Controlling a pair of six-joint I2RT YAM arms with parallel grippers.
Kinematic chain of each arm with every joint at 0, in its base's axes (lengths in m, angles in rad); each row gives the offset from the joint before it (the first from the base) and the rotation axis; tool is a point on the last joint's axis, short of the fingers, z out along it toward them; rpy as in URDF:
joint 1: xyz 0 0 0.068 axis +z
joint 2: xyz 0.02 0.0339 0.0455 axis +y
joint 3: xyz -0.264 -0.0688 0 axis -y
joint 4: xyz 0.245 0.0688 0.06 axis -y
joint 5: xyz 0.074 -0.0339 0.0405 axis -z
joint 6: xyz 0.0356 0 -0.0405 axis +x
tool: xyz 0 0 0 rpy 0 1.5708 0
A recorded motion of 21 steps. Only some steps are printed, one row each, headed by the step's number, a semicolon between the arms.
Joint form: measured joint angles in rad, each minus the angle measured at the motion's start. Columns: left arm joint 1, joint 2, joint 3, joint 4, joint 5, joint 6; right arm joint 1, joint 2, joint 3, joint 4, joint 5, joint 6.
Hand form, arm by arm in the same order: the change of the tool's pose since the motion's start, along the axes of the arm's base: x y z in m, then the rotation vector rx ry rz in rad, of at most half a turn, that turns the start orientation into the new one. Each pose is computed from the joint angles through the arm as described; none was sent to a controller.
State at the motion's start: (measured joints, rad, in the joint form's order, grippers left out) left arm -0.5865 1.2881 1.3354 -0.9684 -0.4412 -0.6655; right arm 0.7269 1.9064 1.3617 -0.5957 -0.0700 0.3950
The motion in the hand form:
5: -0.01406 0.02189 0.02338 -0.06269 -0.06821 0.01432; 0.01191 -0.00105 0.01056 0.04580 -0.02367 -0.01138
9: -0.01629 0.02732 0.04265 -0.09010 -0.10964 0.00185; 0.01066 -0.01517 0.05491 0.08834 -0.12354 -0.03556
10: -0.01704 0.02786 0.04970 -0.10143 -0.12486 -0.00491; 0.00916 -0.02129 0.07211 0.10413 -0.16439 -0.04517
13: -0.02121 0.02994 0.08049 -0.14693 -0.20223 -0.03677; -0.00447 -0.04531 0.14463 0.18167 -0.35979 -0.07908
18: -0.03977 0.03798 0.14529 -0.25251 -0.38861 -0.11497; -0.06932 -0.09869 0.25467 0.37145 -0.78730 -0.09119
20: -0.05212 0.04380 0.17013 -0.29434 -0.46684 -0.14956; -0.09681 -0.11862 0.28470 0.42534 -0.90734 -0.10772
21: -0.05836 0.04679 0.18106 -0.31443 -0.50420 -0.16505; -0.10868 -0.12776 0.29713 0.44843 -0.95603 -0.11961
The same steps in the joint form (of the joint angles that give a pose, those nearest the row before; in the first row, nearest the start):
5: 0.0507 -0.0900 0.0137 -0.0050 0.0362 0.0187; -0.0237 0.0042 0.0396 0.0122 -0.0225 -0.0027
9: 0.0698 -0.0977 0.0751 -0.0156 0.0595 0.0412; -0.0465 -0.0996 0.0614 -0.0107 0.0057 -0.0156
10: 0.0713 -0.0965 0.1003 -0.0191 0.0667 0.0458; -0.0553 -0.1392 0.0713 -0.0191 0.0175 -0.0218
13: 0.0740 -0.0901 0.2094 -0.0233 0.0919 0.0691; -0.0786 -0.2972 0.1247 -0.0301 0.0717 -0.0500
18: 0.0740 -0.0789 0.4425 -0.0160 0.1537 0.1129; -0.0813 -0.6275 0.1175 0.1026 0.1461 -0.1450
20: 0.0740 -0.0782 0.5364 -0.0153 0.1823 0.1293; -0.0744 -0.7233 0.1324 0.1224 0.1759 -0.1671
21: 0.0740 -0.0782 0.5783 -0.0129 0.1957 0.1354; -0.0725 -0.7603 0.1446 0.1274 0.1896 -0.1739

